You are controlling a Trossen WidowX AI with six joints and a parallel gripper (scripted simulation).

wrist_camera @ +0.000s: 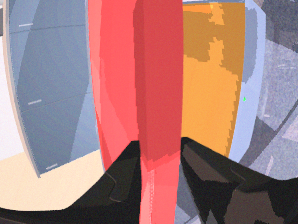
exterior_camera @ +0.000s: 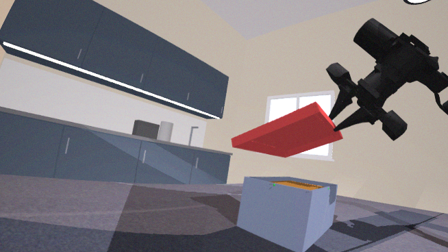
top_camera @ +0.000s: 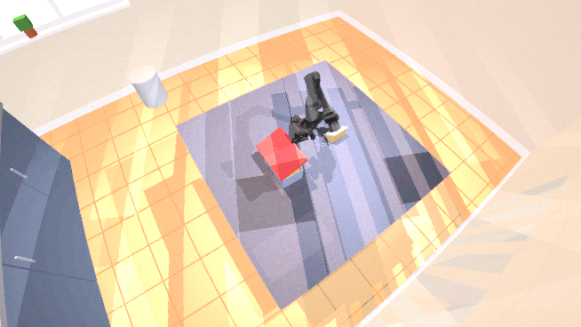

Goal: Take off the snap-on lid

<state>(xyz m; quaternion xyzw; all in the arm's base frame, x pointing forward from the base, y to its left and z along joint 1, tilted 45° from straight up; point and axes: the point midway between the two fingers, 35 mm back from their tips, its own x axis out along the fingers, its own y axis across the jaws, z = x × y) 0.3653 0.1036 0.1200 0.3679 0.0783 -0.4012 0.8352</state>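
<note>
Right now the lid is 7 cm ahead of my gripper tip, 3 cm below it and 1 cm to the right of it. From my gripper tip the other things lie so: storage box (17 cm below, 6 cm ahead, 1 cm to the right).
</note>
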